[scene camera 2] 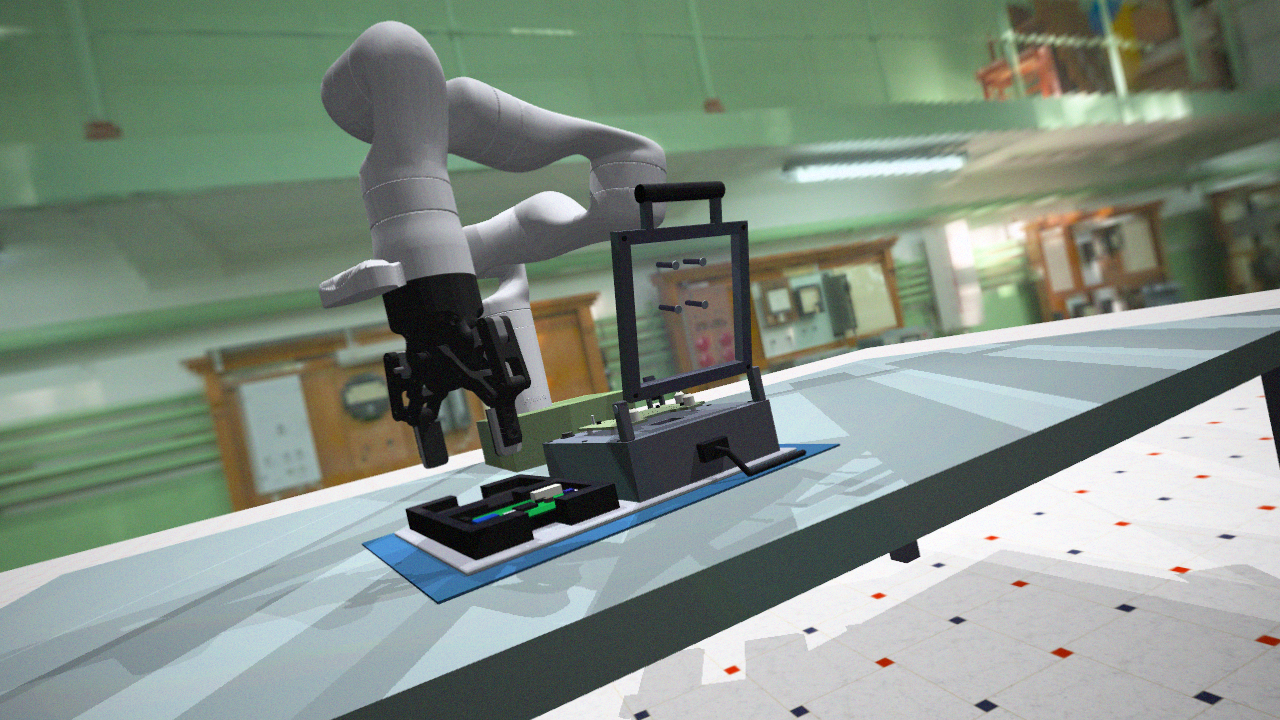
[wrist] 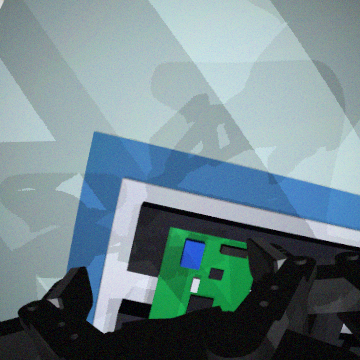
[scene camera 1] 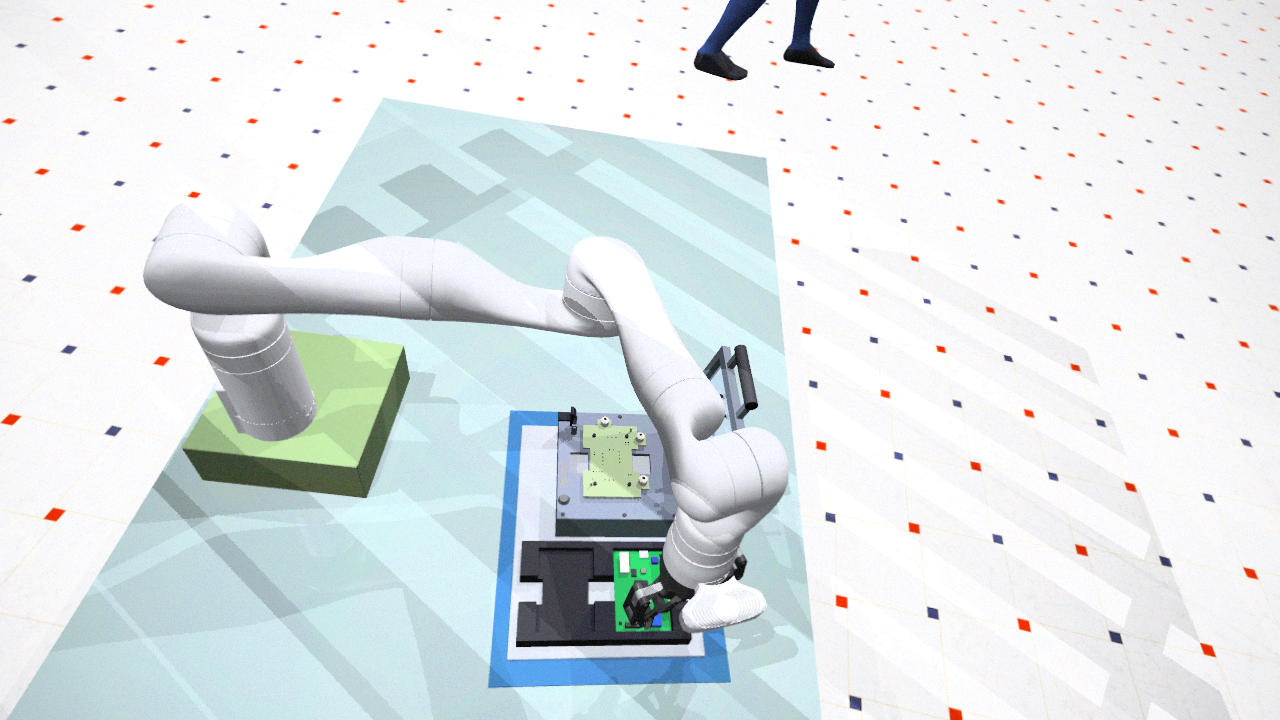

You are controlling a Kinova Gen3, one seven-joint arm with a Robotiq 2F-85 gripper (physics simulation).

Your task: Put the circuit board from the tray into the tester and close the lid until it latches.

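Places are measured from the arm's base along level axes (x left, y down, z back), in millimetres.
Pixels of known places: gripper, fingertip midpoint: (scene camera 2: 471, 460) (wrist: 169, 269) (scene camera 1: 677, 606); arm's base, origin of the base link: (scene camera 2: 526, 411) (scene camera 1: 280, 413).
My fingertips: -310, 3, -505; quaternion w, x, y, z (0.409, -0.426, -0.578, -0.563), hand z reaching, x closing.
Ahead of a thing's pixels: the offset from my fingertips to its top centre, as dx, dy, dz. "*": to the spot under its first point. Level surfaces: height alone.
The green circuit board {+47, +50, +31} (scene camera 1: 623, 586) (scene camera 2: 541, 509) (wrist: 170, 300) lies flat in the black tray (scene camera 1: 559, 631) (scene camera 2: 474, 540) (wrist: 145, 225), in its right part as scene camera 1 shows it. My gripper (scene camera 2: 471, 454) (wrist: 169, 269) is open and empty, pointing down a little above the tray. In the wrist view the board shows between the fingers, its lower part hidden by the gripper. The grey tester (scene camera 1: 570, 515) (scene camera 2: 698, 461) stands beside the tray, with its pale green plate {+225, -4, +52} (scene camera 1: 613, 465) bare. Its framed lid (scene camera 2: 625, 313) stands upright, with the black handle {+209, -198, -89} (scene camera 1: 745, 380) (scene camera 2: 680, 191) on top.
Tray and tester stand on a white-and-blue mat {dy +76} (scene camera 1: 617, 673) (scene camera 2: 438, 588) (wrist: 112, 155). A small black latch part {* +275, -13, +111} (scene camera 1: 572, 420) sits at the tester's left edge in scene camera 1. A black bent lever {* +239, +73, -88} (scene camera 2: 765, 467) sticks out of its side. The arm's green base block (scene camera 1: 358, 376) stands farther left.
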